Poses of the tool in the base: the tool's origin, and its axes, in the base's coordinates. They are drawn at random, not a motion.
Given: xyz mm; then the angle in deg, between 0 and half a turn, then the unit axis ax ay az.
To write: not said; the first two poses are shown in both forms.
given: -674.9 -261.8 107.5 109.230 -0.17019 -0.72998 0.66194
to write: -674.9 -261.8 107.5 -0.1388 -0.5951 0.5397 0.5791
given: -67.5 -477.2 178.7 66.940 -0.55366 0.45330 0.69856
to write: -67.5 -477.2 178.7 -0.3053 0.2500 0.3853 0.8342
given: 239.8 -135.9 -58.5 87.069 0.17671 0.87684 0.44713
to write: 239.8 -135.9 -58.5 0.1217 0.6040 0.3080 0.7250
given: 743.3 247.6 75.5 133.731 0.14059 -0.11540 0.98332
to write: 743.3 247.6 75.5 0.1293 -0.1061 0.9042 0.3929
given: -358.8 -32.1 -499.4 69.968 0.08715 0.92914 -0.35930
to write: -358.8 -32.1 -499.4 0.0500 0.5327 -0.2060 0.8193
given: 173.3 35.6 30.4 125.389 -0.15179 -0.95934 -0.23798
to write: 173.3 35.6 30.4 -0.1349 -0.8524 -0.2115 0.4587
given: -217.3 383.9 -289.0 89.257 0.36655 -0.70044 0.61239
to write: -217.3 383.9 -289.0 0.2575 -0.4921 0.4302 0.7117
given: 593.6 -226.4 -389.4 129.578 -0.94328 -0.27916 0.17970
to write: 593.6 -226.4 -389.4 -0.8534 -0.2526 0.1626 0.4260
